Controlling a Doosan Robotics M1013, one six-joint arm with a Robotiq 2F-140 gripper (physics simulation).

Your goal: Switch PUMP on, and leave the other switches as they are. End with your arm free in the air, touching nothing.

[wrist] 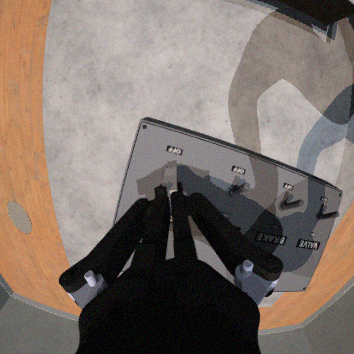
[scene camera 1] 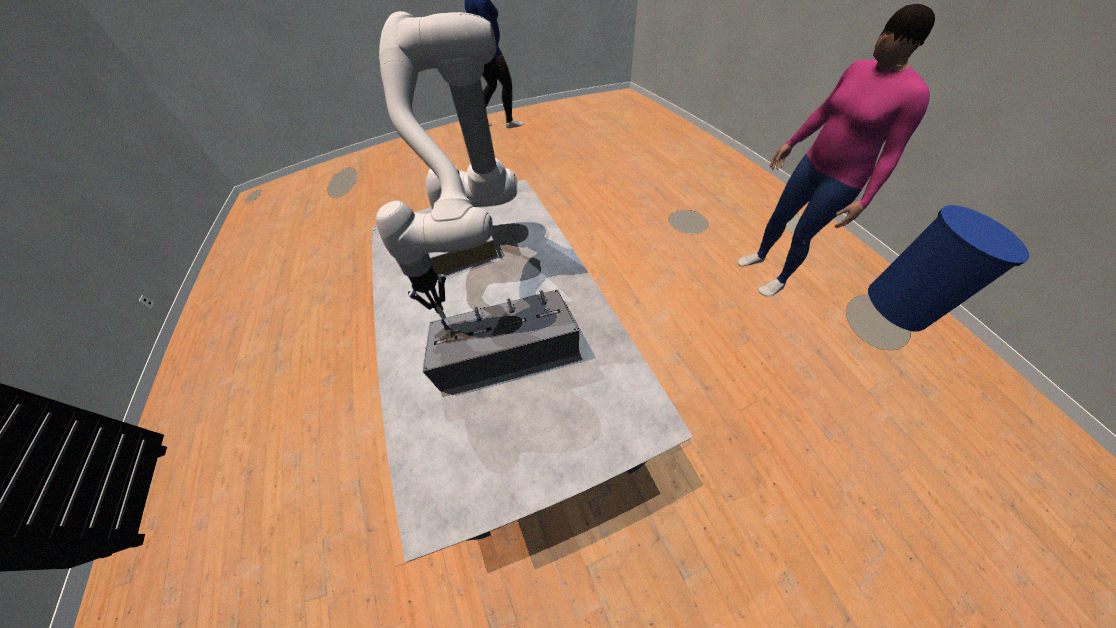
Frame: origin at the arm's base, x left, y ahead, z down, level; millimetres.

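Seen in the pictures: gripper, fingertip midpoint: (wrist: 171, 176) (scene camera 1: 443, 316).
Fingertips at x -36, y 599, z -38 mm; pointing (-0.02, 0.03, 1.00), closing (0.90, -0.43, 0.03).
Note:
A point is followed by its place in that frame.
The grey switch box (scene camera 1: 511, 360) {x 171, y 798, z 11 mm} (wrist: 142, 145) {x -93, y 588, z 22 mm} stands on the table. In the wrist view its levers beside BRAKE (wrist: 290, 202) {x 194, y 586, z -10 mm} and VALVE (wrist: 327, 214) {x 314, y 581, z -11 mm} lean at their OFF ends, as does another lever (wrist: 237, 188) {x 74, y 592, z -14 mm} whose name is hidden. The remaining switch has an OFF label (wrist: 174, 150) {x -40, y 578, z 24 mm}, but no lever shows at that end; its lever and name are hidden behind my fingers. The PUMP label does not show in the wrist view. My gripper (scene camera 1: 445, 321) {x -36, y 599, z -38 mm} (wrist: 171, 176) {x -36, y 599, z -38 mm} is shut, its tips low over that switch's slot. Whether they touch the lever I cannot tell.
The pale table (scene camera 1: 421, 484) {x -176, y 1108, z 97 mm} (wrist: 100, 75) {x -227, y 498, z 96 mm} carries a brown box (scene camera 1: 468, 257) {x 51, y 224, z 54 mm} between the arm's base and the switch box. Levers stand beside the fingers along the box. A person in pink (scene camera 1: 877, 124), a blue barrel (scene camera 1: 928, 273) and another person (scene camera 1: 482, 9) are off the table.

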